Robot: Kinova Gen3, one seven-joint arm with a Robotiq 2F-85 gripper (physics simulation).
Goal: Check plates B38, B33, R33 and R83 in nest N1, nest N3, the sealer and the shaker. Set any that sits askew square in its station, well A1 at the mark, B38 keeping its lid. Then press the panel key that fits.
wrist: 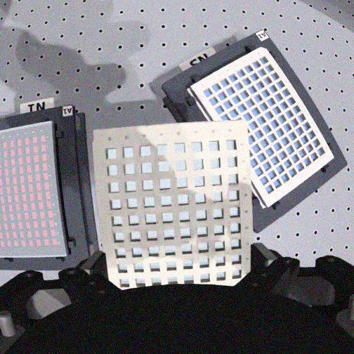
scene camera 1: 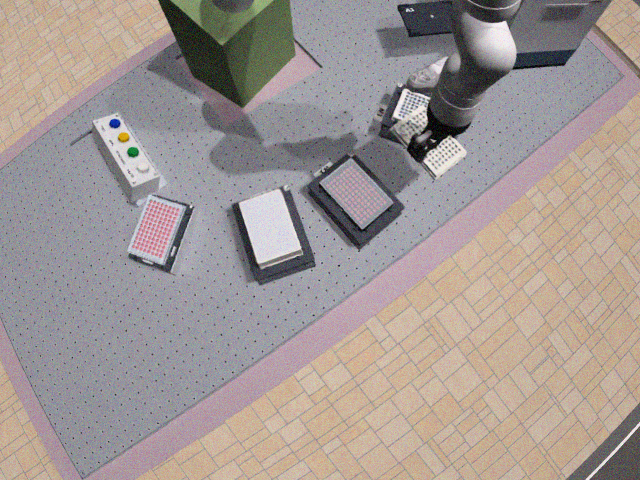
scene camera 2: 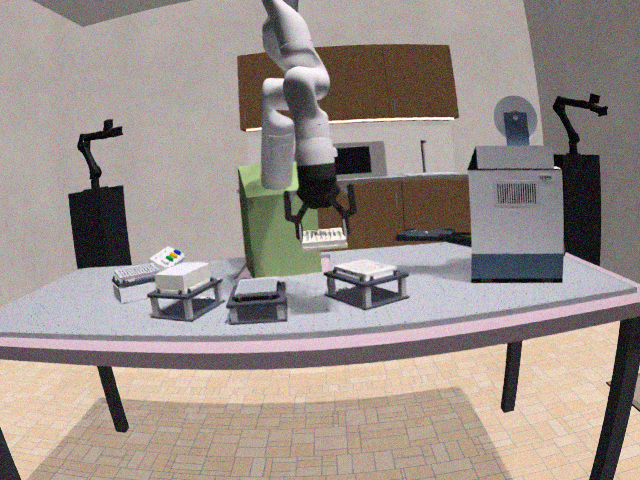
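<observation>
My gripper [scene camera 1: 428, 143] [scene camera 2: 323, 235] [wrist: 178, 264] is shut on a cream plate with pale blue wells [scene camera 1: 445, 156] [scene camera 2: 324, 239] [wrist: 175, 202], lidless and about level, high above the table near nest N3 and nest N1. Nest N3 [scene camera 2: 392, 298] [wrist: 334, 176] bears a white plate with blue wells [scene camera 1: 412, 103] [scene camera 2: 364, 268] [wrist: 267, 127], which looks square. Nest N1 [scene camera 1: 360, 241] [scene camera 2: 258, 311] [wrist: 75, 200] bears a pink-welled plate [scene camera 1: 356, 193] [scene camera 2: 256, 287] [wrist: 30, 195], also roughly square. The sealer [scene camera 1: 553, 31] [scene camera 2: 516, 222] has a tray [scene camera 1: 429, 23] [scene camera 2: 421, 235], partly hidden in scene camera 1. Plate numbers are illegible.
A white-topped block [scene camera 1: 271, 227] [scene camera 2: 182, 277] sits on another nest [scene camera 1: 302, 258] [scene camera 2: 186, 315]. A red-welled plate [scene camera 1: 157, 229] [scene camera 2: 136, 271] lies on a low unit, apparently the shaker, beside the four-button panel [scene camera 1: 126, 160] [scene camera 2: 166, 255]. A green block [scene camera 1: 240, 62] [scene camera 2: 268, 232] stands behind.
</observation>
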